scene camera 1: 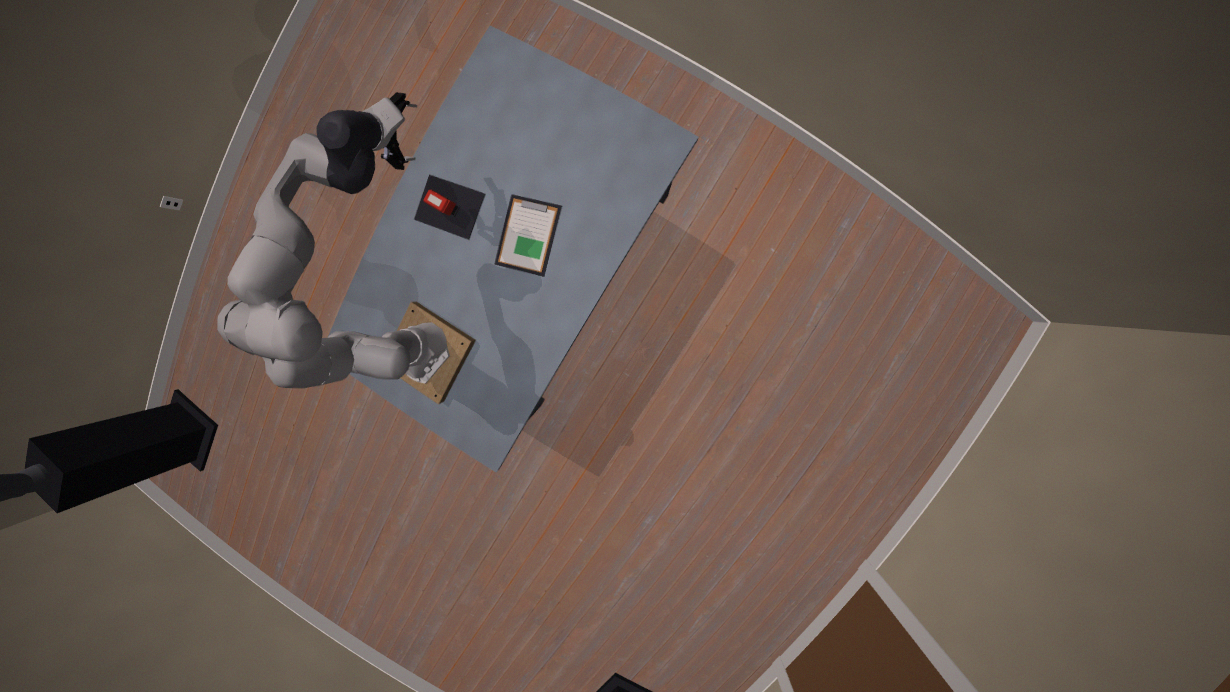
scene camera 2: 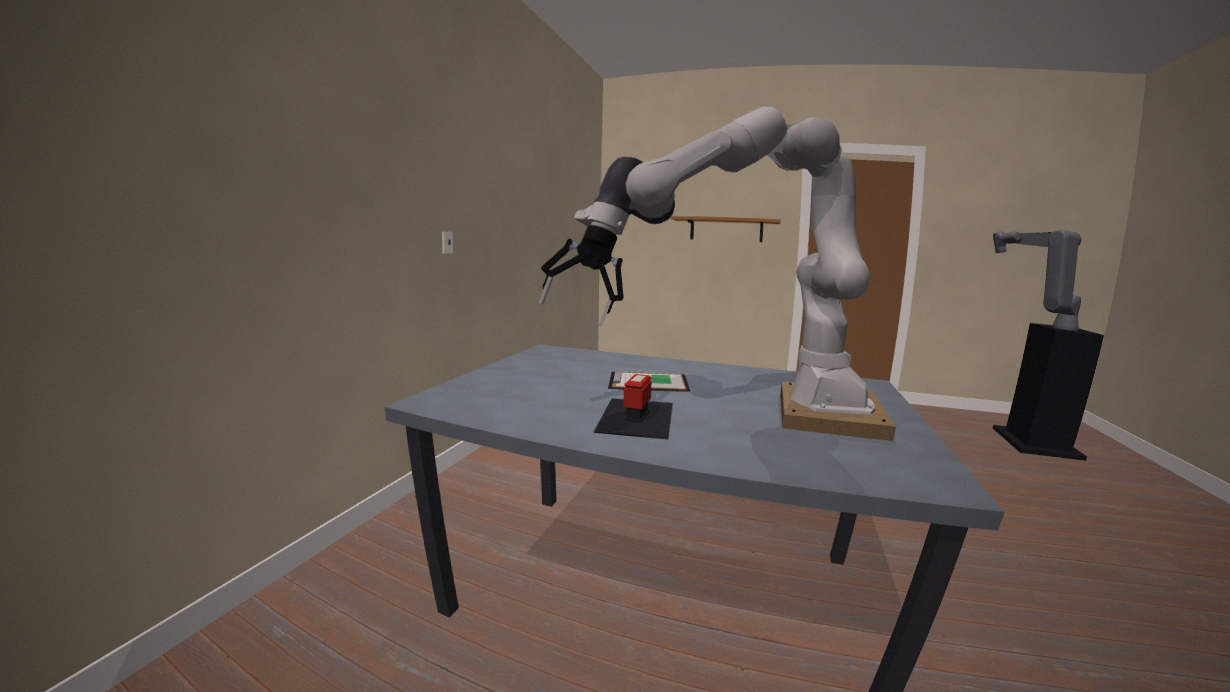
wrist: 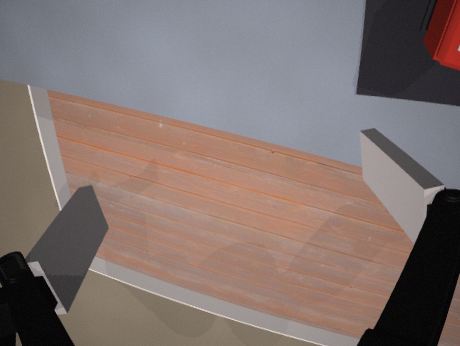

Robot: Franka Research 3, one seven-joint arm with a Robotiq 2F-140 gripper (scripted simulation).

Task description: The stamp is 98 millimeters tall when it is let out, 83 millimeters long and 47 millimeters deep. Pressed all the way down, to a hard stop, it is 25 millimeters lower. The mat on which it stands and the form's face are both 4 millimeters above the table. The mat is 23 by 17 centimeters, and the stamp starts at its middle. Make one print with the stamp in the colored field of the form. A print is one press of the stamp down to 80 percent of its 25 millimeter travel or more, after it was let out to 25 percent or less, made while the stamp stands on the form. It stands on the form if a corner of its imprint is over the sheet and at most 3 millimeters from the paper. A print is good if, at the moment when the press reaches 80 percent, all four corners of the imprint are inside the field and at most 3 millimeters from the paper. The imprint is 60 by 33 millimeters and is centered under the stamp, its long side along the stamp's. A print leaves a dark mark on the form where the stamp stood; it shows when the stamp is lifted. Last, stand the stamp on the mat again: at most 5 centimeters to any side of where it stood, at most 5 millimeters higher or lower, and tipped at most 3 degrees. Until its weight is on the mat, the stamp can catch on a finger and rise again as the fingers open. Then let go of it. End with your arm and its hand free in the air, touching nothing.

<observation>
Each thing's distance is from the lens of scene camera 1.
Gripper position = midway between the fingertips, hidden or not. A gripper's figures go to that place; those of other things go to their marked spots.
my gripper (scene camera 1: 411, 132): 134 cm
clipboard (scene camera 1: 530, 225): 139 cm
</observation>
